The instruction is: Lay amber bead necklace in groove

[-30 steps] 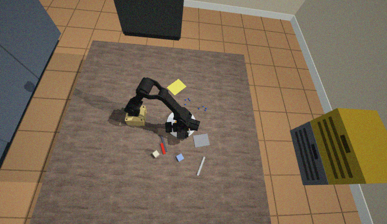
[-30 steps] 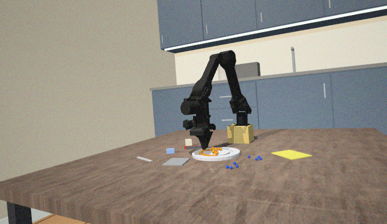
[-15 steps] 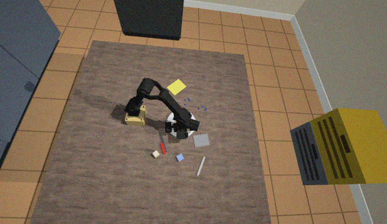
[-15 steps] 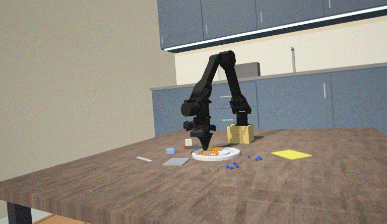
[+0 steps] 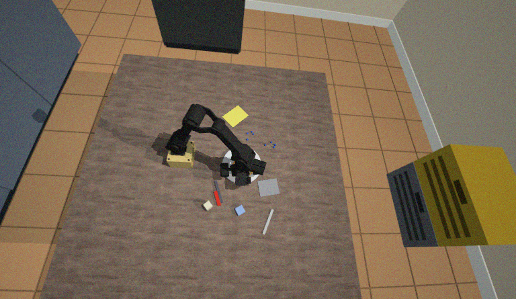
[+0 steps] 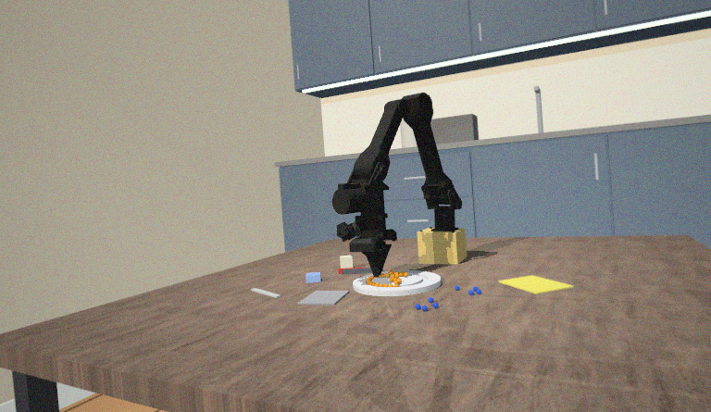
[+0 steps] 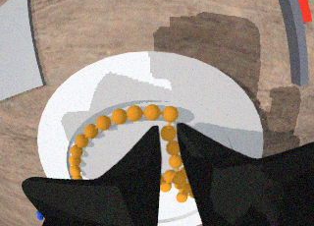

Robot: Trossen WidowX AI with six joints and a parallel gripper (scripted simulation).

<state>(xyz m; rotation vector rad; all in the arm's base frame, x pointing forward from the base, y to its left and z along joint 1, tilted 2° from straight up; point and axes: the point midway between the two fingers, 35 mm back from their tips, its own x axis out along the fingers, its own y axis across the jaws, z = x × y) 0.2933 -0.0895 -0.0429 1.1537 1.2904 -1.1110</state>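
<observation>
The red stick lies 100 mm behind my gripper tip, 100 mm to the right of it and 10 mm below it. From my gripper tip the other things lie so: cream cube: 140 mm behind, 160 mm to the right; light blue cube: 10 mm ahead, 170 mm to the right, 10 mm below; grey square tile: 150 mm ahead, 60 mm to the right, 10 mm below.
</observation>
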